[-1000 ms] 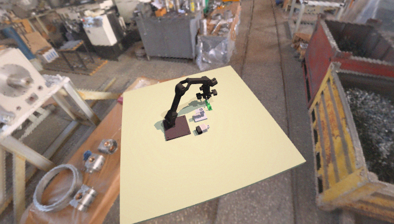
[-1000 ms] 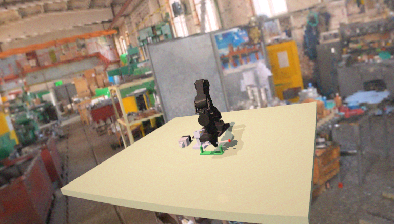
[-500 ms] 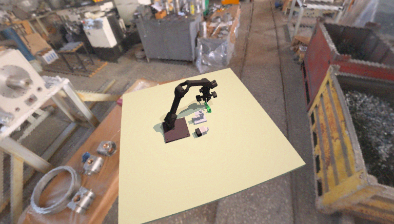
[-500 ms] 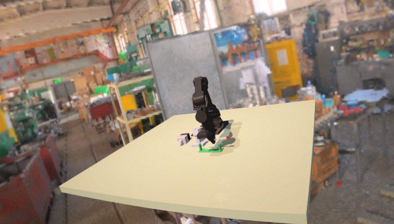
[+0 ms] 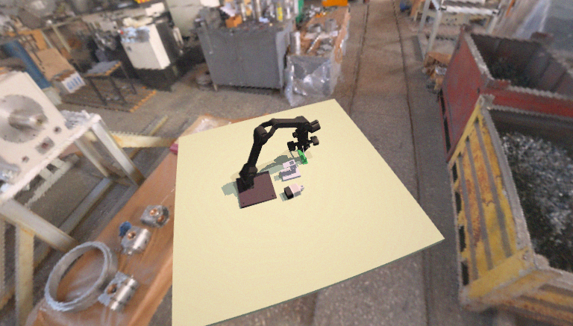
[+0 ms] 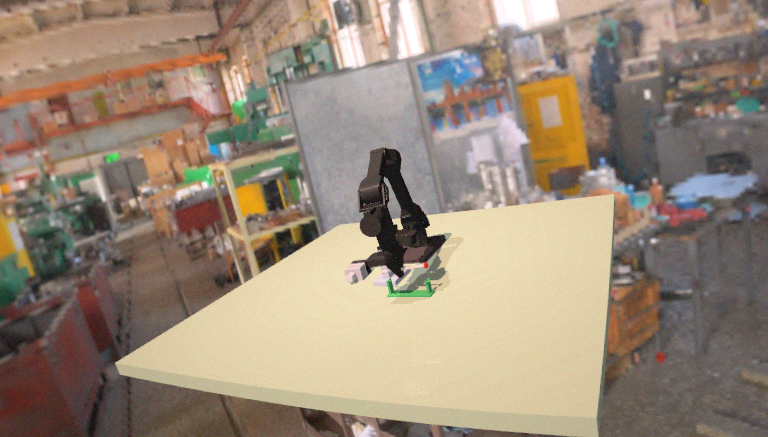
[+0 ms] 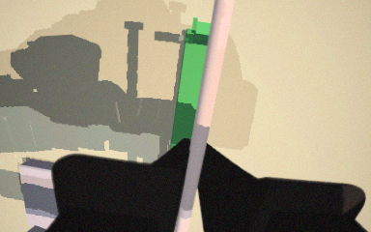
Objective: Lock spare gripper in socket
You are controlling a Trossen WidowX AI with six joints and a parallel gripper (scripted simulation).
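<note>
The green cradle is 3 cm below my gripper tip and 2 cm to the left of it. The rest, counted from my gripper tip: spare gripper (24 cm to the right, 13 cm behind, 3 cm below); mount (11 cm behind, 10 cm to the right).
</note>
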